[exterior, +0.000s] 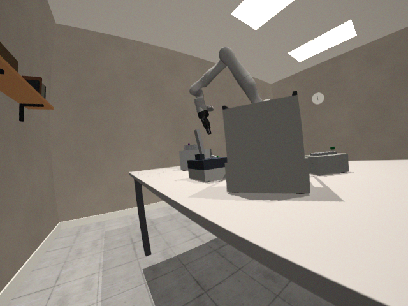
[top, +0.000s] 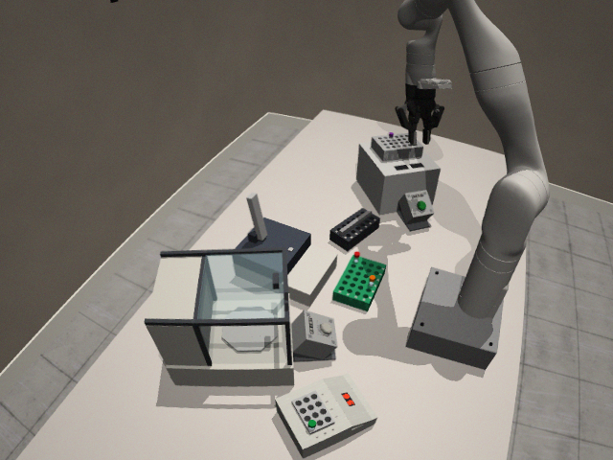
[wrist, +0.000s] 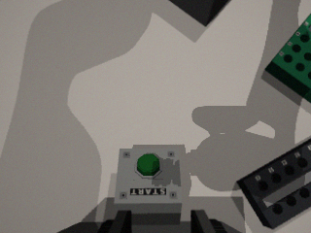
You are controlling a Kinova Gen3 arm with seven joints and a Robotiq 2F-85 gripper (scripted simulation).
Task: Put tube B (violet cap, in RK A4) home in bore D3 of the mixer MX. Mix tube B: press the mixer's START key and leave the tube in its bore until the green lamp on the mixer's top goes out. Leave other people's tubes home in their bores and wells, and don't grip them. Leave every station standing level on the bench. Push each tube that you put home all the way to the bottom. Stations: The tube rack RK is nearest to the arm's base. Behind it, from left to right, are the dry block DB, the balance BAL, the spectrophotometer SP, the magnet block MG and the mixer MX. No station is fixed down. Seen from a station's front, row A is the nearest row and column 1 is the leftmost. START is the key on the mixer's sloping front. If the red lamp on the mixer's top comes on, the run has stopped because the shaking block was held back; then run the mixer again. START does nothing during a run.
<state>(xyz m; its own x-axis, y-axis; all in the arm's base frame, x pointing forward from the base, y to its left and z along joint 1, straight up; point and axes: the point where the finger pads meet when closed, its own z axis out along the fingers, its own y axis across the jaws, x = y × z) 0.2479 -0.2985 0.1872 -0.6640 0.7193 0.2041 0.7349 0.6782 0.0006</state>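
My hand is 18 cm above the green start key, 4 cm past it and 3 cm to the right of it. The rest, counted from my hand: shaking block 10 cm to the right, 10 cm below, 8 cm ahead; red-capped tube 26 cm to the left, 22 cm below, 5 cm ahead; black magnet block 23 cm below, 14 cm to the left, 10 cm ahead.
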